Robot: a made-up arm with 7 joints. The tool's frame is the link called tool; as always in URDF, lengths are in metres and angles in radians.
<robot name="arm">
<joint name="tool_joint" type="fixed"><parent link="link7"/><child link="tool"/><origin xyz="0.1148 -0.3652 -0.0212" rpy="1.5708 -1.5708 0"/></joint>
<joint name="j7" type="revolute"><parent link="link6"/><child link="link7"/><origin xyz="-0.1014 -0.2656 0.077" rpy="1.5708 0 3.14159"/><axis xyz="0 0 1"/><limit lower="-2.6" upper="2.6" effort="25" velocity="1.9"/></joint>
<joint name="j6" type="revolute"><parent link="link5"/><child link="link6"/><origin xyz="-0.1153 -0.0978 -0.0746" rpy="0 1.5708 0"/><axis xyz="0 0 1"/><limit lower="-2.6" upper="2.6" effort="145" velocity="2.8"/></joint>
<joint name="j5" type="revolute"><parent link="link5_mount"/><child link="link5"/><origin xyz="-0.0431 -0.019 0.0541" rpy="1.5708 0 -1.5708"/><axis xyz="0 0 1"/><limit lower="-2.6" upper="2.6" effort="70" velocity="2.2"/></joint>
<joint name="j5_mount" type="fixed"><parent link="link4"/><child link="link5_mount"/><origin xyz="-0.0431 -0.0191 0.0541"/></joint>
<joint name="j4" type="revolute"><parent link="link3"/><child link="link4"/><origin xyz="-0.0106 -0.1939 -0.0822" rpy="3.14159 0 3.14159"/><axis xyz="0 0 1"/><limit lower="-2.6" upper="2.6" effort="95" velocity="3"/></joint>
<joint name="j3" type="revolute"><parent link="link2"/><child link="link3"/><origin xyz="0.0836 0.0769 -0.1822" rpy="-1.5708 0 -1.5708"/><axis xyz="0 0 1"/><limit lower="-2.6" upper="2.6" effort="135" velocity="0.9"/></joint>
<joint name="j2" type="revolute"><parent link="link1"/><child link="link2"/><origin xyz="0.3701 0.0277 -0.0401" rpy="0 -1.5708 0"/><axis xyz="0 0 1"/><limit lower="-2.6" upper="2.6" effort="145" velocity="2"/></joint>
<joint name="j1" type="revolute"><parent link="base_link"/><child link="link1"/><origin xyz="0 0 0.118" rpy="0 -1.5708 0"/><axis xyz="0 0 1"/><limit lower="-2.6" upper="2.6" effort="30" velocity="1"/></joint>
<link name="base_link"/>
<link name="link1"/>
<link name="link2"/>
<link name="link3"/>
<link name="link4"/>
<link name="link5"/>
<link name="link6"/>
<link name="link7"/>
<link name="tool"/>
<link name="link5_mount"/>
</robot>
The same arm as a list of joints. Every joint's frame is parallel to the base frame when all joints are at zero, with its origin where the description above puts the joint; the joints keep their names.
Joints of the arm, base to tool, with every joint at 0 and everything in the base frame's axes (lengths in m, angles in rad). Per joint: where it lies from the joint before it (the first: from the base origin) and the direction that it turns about. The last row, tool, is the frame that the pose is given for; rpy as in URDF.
j1: offset 0.0000 0.0000 0.1180 axis -1 0 0
j2: offset 0.0401 0.0277 0.3701 axis 0 0 -1
j3: offset -0.0836 0.0769 0.1822 axis -1 0 0
j4: offset 0.0822 0.0106 -0.1939 axis 1 0 0
j5: offset 0.1082 -0.0862 -0.0381 axis 0 -1 0
j6: offset -0.0978 0.0746 0.1153 axis 0 0 -1
j7: offset -0.2656 -0.1014 -0.0770 axis 1 0 0
tool: offset -0.0212 -0.1148 0.3652 rpy 0.0000 0.0000 0.0000
Joint limits (rad, base to tool): -2.6000..2.6000 -2.6000..2.6000 -2.6000..2.6000 -2.6000..2.6000 -2.6000..2.6000 -2.6000..2.6000 -2.6000..2.6000

